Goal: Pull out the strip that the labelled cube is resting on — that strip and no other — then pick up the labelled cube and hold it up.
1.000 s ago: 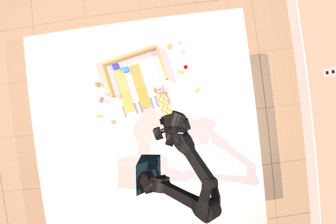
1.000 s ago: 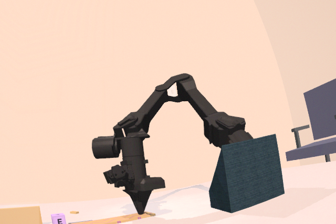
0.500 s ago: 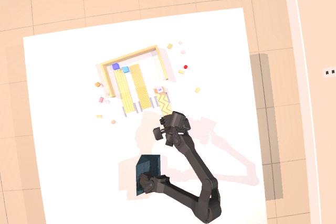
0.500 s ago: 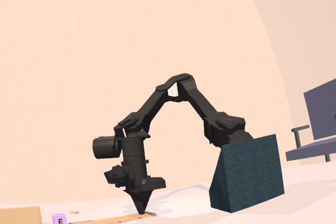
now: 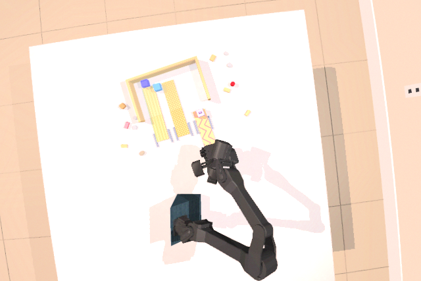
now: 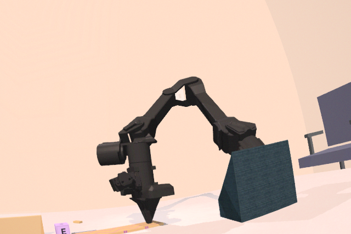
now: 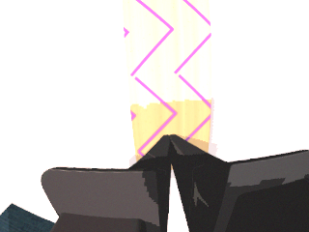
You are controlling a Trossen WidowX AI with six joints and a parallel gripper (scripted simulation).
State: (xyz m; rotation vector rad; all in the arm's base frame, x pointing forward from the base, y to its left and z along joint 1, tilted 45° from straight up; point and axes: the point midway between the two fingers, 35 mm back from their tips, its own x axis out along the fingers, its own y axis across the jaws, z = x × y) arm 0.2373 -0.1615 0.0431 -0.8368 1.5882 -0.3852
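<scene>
Right now my gripper tip is 100 mm short of the zigzag-patterned strip and 30 mm to the right of it. Round my gripper tip: labelled cube (210 mm ahead, 50 mm to the left, 10 mm above).
</scene>
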